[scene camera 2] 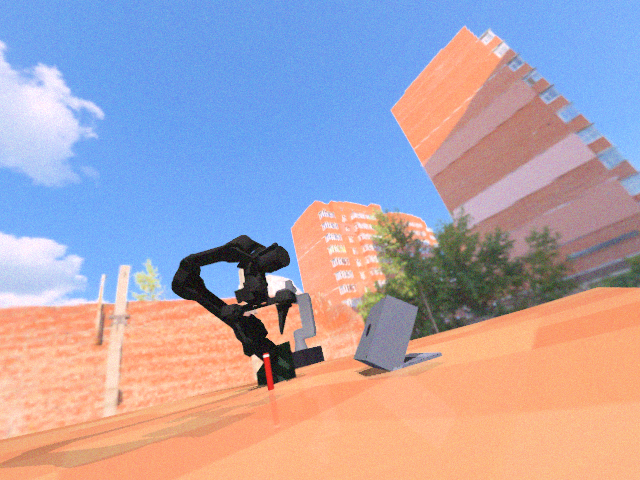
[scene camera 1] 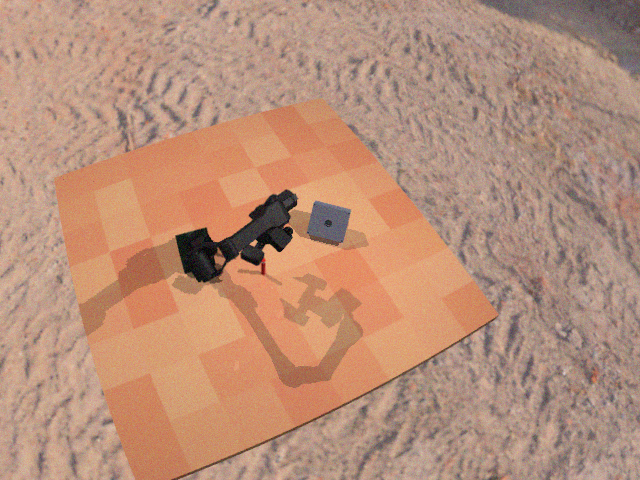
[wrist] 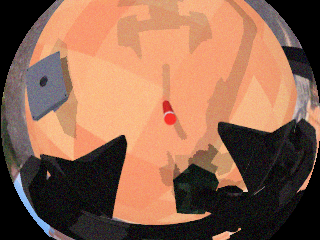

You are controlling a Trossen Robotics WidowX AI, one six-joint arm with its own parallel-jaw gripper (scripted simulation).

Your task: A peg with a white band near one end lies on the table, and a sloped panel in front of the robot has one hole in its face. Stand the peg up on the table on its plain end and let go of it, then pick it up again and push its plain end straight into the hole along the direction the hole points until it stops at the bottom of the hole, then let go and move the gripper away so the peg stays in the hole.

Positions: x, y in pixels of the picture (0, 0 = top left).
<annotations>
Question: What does my gripper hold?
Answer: Nothing.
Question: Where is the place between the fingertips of my gripper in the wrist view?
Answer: At 173, 133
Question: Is my gripper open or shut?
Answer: Open.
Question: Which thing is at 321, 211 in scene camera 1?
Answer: A grey sloped panel.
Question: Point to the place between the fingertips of my gripper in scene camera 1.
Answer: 263, 253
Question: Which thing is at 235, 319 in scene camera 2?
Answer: My gripper.
</annotations>
